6 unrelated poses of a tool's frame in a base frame.
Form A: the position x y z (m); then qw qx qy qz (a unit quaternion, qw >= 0).
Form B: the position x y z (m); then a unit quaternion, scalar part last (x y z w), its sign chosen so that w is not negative. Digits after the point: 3 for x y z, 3 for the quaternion.
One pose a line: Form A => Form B
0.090 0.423 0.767 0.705 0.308 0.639 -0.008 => 0.090 0.423 0.767 0.308 0.639 -0.008 0.705
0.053 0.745 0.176 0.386 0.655 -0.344 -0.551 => 0.053 0.745 0.176 0.655 -0.344 -0.551 0.386
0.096 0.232 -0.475 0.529 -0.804 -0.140 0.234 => 0.096 0.232 -0.475 -0.804 -0.140 0.234 0.529
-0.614 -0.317 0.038 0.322 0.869 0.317 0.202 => -0.614 -0.317 0.038 0.869 0.317 0.202 0.322
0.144 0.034 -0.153 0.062 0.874 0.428 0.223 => 0.144 0.034 -0.153 0.874 0.428 0.223 0.062
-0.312 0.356 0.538 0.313 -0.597 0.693 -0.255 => -0.312 0.356 0.538 -0.597 0.693 -0.255 0.313
